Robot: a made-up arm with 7 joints. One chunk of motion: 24 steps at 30 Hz.
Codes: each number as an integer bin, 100 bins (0 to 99) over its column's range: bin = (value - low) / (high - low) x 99, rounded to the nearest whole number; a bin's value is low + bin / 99 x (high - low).
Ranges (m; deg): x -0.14..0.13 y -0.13..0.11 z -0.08..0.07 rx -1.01..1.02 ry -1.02..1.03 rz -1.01..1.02
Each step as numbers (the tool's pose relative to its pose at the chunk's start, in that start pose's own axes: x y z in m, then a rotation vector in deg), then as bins.
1 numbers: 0.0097 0.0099 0.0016 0.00 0.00 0.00
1 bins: 55 58 54 49 49 49
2 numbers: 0.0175 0.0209 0.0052 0.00 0.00 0.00
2 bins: 58 62 56 49 49 49
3 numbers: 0.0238 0.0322 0.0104 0.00 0.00 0.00
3 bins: 60 67 60 49 49 49
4 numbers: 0.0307 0.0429 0.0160 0.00 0.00 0.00
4 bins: 63 71 63 49 49 49
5 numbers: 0.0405 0.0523 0.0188 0.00 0.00 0.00
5 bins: 66 75 65 49 49 49
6 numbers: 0.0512 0.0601 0.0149 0.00 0.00 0.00
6 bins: 70 78 63 49 49 49
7 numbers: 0.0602 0.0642 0.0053 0.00 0.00 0.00
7 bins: 73 80 56 49 49 49
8 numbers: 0.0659 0.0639 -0.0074 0.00 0.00 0.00
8 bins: 75 80 48 49 49 49
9 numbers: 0.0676 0.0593 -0.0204 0.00 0.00 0.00
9 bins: 76 78 39 49 49 49
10 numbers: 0.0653 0.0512 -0.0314 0.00 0.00 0.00
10 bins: 75 75 32 49 49 49
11 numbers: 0.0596 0.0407 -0.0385 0.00 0.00 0.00
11 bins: 73 70 27 49 49 49
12 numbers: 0.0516 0.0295 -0.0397 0.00 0.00 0.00
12 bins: 70 66 27 49 49 49
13 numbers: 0.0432 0.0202 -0.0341 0.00 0.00 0.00
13 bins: 67 62 30 49 49 49
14 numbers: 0.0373 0.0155 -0.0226 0.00 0.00 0.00
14 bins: 65 60 38 49 49 49
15 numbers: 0.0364 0.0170 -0.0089 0.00 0.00 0.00
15 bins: 65 61 47 49 49 49
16 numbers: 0.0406 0.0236 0.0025 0.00 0.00 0.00
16 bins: 66 63 54 49 49 49
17 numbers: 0.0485 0.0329 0.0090 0.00 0.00 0.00
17 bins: 69 67 59 49 49 49
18 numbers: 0.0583 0.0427 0.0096 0.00 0.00 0.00
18 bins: 73 71 59 49 49 49
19 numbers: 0.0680 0.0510 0.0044 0.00 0.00 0.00
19 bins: 76 75 56 49 49 49
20 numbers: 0.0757 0.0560 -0.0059 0.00 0.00 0.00
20 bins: 79 77 49 49 49 49
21 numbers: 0.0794 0.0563 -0.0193 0.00 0.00 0.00
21 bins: 80 77 40 49 49 49
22 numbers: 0.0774 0.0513 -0.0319 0.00 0.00 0.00
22 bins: 80 75 32 49 49 49
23 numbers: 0.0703 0.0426 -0.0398 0.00 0.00 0.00
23 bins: 77 71 27 49 49 49
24 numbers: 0.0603 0.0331 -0.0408 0.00 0.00 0.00
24 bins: 73 67 26 49 49 49
